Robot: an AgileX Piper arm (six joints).
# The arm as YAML. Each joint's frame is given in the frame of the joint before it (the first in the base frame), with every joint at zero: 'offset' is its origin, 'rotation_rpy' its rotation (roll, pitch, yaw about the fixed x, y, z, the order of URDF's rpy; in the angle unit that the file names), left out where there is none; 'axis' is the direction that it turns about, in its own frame. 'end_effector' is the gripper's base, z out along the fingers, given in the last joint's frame.
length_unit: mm
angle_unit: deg
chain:
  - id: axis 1
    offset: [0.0, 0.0, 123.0]
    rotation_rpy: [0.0, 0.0, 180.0]
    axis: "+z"
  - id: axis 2
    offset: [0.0, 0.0, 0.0]
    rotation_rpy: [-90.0, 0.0, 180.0]
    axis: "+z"
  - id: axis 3
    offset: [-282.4, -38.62, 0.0]
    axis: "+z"
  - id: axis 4
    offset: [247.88, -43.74, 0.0]
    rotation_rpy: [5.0, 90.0, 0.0]
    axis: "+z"
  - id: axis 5
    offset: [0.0, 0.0, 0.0]
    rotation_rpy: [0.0, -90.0, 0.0]
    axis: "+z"
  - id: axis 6
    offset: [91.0, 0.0, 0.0]
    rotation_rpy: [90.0, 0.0, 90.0]
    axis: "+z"
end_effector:
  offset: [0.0, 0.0, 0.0]
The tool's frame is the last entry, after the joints.
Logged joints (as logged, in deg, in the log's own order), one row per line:
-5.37, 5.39, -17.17, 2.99, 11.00, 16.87
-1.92, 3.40, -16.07, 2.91, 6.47, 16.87
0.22, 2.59, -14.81, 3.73, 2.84, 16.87
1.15, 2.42, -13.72, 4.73, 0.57, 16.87
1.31, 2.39, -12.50, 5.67, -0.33, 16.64
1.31, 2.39, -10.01, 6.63, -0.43, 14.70
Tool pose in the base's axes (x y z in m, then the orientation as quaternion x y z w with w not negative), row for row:
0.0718, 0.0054, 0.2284, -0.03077, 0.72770, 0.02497, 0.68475
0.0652, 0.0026, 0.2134, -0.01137, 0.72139, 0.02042, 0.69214
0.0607, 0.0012, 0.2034, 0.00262, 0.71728, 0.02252, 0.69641
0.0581, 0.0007, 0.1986, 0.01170, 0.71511, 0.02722, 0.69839
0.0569, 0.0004, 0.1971, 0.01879, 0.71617, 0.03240, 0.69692
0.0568, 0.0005, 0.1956, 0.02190, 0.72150, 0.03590, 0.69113
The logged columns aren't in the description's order. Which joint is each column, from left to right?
Columns, left to right: axis 3, axis 1, axis 4, axis 5, axis 2, axis 6.
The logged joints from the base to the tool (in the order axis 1, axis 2, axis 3, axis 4, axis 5, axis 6), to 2 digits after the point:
5.39, 11.00, -5.37, -17.17, 2.99, 16.87
3.40, 6.47, -1.92, -16.07, 2.91, 16.87
2.59, 2.84, 0.22, -14.81, 3.73, 16.87
2.42, 0.57, 1.15, -13.72, 4.73, 16.87
2.39, -0.33, 1.31, -12.50, 5.67, 16.64
2.39, -0.43, 1.31, -10.01, 6.63, 14.70

